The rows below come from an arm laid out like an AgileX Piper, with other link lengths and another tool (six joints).
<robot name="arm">
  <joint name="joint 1" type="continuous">
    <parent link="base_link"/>
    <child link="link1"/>
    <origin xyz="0 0 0.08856"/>
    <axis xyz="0 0 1"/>
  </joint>
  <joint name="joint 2" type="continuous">
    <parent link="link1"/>
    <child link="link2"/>
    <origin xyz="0 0 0" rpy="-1.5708 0 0"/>
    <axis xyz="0 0 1"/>
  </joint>
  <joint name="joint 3" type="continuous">
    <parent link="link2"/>
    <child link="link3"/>
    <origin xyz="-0.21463 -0.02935 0"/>
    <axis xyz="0 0 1"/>
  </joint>
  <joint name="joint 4" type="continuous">
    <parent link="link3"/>
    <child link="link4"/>
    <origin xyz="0.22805 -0.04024 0" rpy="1.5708 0 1.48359"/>
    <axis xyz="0 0 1"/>
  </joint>
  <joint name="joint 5" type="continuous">
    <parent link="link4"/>
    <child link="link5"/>
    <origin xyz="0 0 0" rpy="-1.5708 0 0"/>
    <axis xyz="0 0 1"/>
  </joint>
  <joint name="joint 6" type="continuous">
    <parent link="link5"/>
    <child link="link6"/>
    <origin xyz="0 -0.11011 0" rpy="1.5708 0 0"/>
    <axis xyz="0 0 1"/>
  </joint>
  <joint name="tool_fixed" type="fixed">
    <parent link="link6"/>
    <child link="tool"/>
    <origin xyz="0.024 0.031 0.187" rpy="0 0.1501 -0.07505"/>
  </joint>
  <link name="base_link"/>
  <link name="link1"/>
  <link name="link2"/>
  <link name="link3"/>
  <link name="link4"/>
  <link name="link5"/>
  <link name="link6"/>
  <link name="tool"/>
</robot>
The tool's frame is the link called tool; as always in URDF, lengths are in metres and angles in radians. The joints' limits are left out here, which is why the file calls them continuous.
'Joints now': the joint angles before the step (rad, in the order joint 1, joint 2, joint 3, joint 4, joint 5, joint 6). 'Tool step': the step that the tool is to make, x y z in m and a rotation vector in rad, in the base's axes. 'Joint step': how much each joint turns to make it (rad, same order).
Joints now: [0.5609 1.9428 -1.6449 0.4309 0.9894 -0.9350]
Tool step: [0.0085 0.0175 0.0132 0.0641 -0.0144 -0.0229]
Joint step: [-0.0001 0.0061 -0.0257 0.0503 -0.0297 -0.0001]
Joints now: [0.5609 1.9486 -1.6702 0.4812 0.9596 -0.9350]
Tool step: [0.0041 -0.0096 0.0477 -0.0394 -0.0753 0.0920]
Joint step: [0.0013 -0.0087 -0.2141 -0.0809 0.1986 0.0001]
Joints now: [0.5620 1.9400 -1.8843 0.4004 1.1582 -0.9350]
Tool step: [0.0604 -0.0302 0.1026 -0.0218 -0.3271 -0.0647]
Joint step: [-0.0001 -0.0781 -0.2698 -0.2197 0.0712 0.0496]
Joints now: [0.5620 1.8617 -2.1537 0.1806 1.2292 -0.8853]
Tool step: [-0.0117 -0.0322 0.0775 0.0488 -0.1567 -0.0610]
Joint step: [0.0001 -0.2162 0.0362 -0.0784 0.0161 0.0403]
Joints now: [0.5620 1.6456 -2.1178 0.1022 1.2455 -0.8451]
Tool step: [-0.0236 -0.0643 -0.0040 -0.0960 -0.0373 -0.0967]
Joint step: [0.0001 -0.2491 0.2678 -0.1468 0.0001 0.0313]
